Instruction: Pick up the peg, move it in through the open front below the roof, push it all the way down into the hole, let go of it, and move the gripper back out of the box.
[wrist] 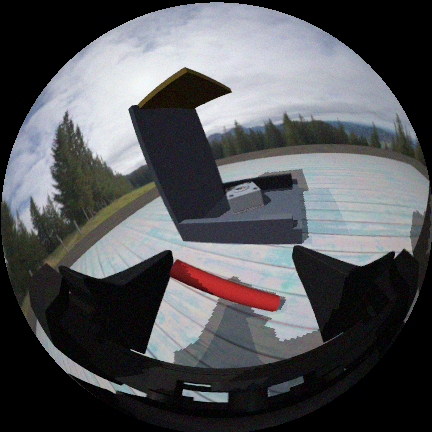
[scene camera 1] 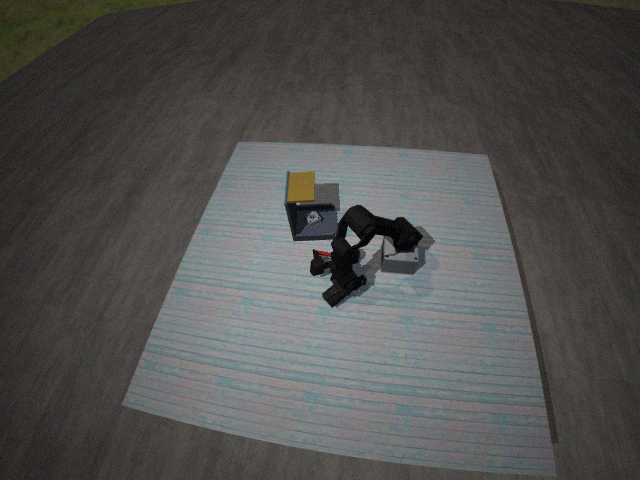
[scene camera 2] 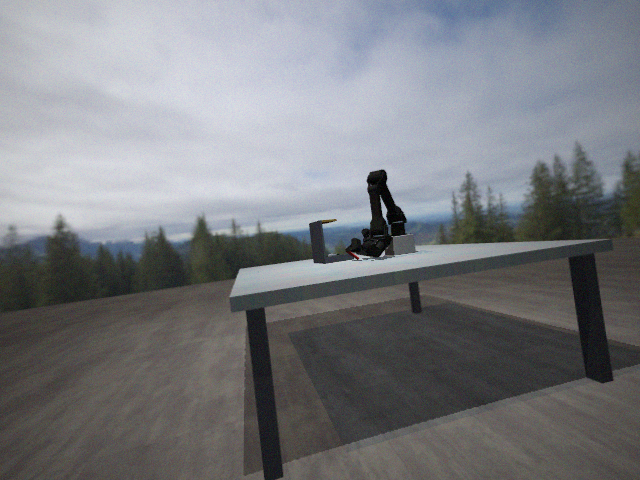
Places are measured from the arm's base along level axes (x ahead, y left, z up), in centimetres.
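Where they show: gripper, between the fingertips: [wrist: 234,255] [scene camera 1: 324,246] [scene camera 2: 350,251]; arm's base, origin of its link: [scene camera 1: 403,244] [scene camera 2: 398,235].
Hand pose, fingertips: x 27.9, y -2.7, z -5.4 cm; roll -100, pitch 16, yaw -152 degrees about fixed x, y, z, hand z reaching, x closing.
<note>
Each offset is from my fingertips to the top centre of the thing. "*": to the spot under its first point.
The red peg @(dz +1.3, dx +0.2, dy +1.9 cm) [scene camera 1: 323,253] [scene camera 2: 353,255] [wrist: 227,287] is strongly tilted, with its left end near the left fingertip in the wrist view and its right end low by the table. Whether it touches the finger is unclear. My gripper [scene camera 1: 327,252] [wrist: 234,255] is open, its fingers on either side of the peg, with nothing gripped; in scene camera 1 the arm hides part of it. The dark box @(dz +18.0, dx +4.4, dy -13.9 cm) [scene camera 1: 316,237] [scene camera 2: 316,242] [wrist: 240,231] stands ahead of the fingers. Inside is a pale block @(dz -0.3, dx +5.2, dy -14.9 cm) [scene camera 1: 313,218] [wrist: 246,200] with the hole in its top.
A yellow roof @(* dz +18.0, dx +7.7, dy -13.0 cm) [scene camera 1: 300,187] [scene camera 2: 328,221] [wrist: 187,90] juts from the box's tall side wall [wrist: 182,165]. A low wall [wrist: 265,181] runs along the box's far edge. The arm's grey base block [scene camera 1: 399,265] [scene camera 2: 404,244] stands on the table [scene camera 1: 336,361] [scene camera 2: 413,276], to the right of the gripper.
</note>
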